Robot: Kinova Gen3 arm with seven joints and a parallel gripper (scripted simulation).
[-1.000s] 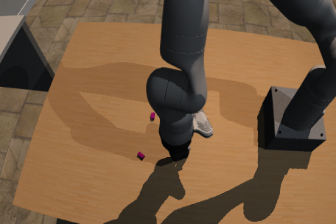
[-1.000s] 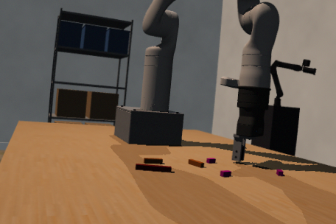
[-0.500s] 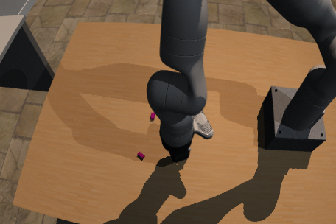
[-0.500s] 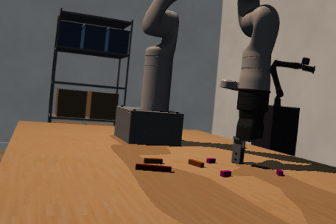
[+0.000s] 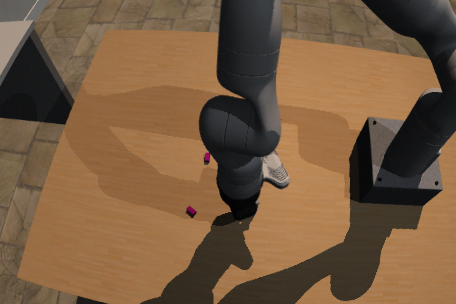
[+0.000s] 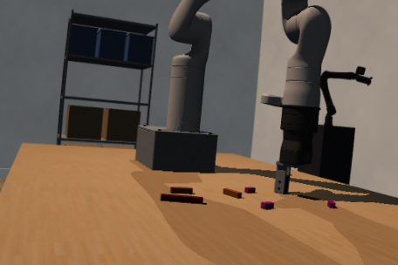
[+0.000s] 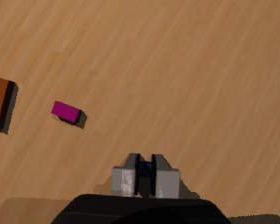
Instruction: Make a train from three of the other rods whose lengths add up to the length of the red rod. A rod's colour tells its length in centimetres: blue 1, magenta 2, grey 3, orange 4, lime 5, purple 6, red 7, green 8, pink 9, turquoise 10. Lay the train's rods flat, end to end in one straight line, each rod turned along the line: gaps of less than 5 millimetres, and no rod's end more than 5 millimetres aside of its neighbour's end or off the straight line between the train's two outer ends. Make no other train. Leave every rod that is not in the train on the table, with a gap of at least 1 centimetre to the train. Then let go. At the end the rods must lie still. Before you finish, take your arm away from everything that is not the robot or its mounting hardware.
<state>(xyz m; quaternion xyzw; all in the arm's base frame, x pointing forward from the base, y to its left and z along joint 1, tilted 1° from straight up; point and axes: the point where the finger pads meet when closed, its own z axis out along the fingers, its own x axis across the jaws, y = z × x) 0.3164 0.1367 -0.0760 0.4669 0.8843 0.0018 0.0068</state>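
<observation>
Now: hand 10 mm above the blue rod. Round my hand: red rod (240 mm to the right, 80 mm ahead, 10 mm below).
</observation>
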